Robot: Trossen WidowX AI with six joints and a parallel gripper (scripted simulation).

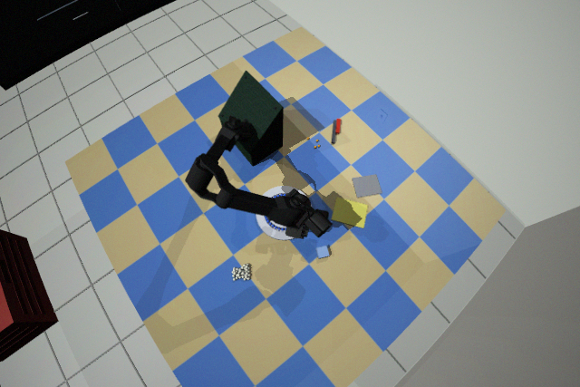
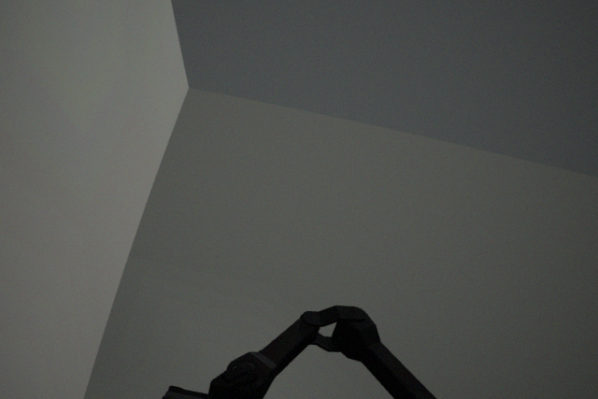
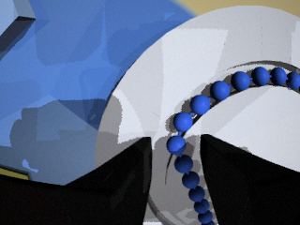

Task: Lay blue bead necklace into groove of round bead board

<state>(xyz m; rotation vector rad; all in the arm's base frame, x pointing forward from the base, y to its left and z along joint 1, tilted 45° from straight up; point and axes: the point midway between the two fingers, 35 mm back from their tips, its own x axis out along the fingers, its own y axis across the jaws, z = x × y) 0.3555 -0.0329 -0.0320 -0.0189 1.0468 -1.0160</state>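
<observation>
Now: gripper tip 60 mm past the round white bead board, 20 mm to the left of it and 10 mm above it. Round my gripper tip: small blue cube: 130 mm ahead, 20 mm to the left, 10 mm below; grey square: 20 mm ahead, 300 mm to the left, 20 mm below; yellow pad: 70 mm ahead, 180 mm to the left, 20 mm below.
</observation>
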